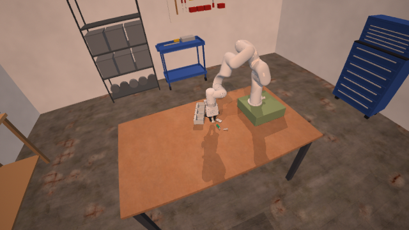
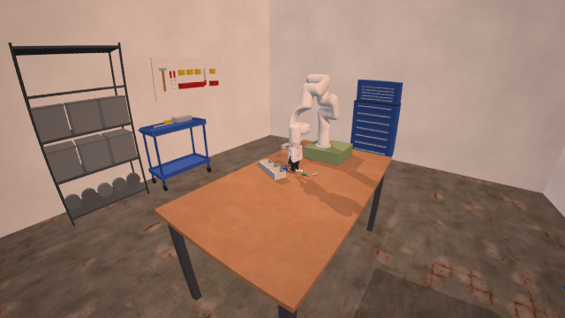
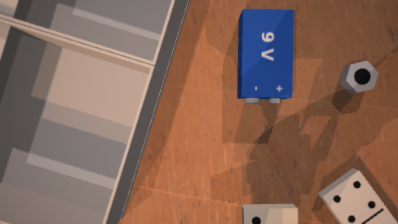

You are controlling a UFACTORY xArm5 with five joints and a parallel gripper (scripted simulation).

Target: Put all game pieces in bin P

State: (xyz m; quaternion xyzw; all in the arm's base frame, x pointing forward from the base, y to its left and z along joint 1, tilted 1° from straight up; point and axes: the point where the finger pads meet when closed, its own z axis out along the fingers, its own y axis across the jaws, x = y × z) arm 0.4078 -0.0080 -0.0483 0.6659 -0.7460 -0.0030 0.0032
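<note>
My gripper is now 60 mm short of the bin marked P, 150 mm to the left of it and 30 mm above it. From my hand the other things lie so: green piece: 20 mm behind, 70 mm to the left, 40 mm below; then blue block battery: 10 mm behind, 90 mm to the right, 40 mm below; then cream domino: 20 mm below.
</note>
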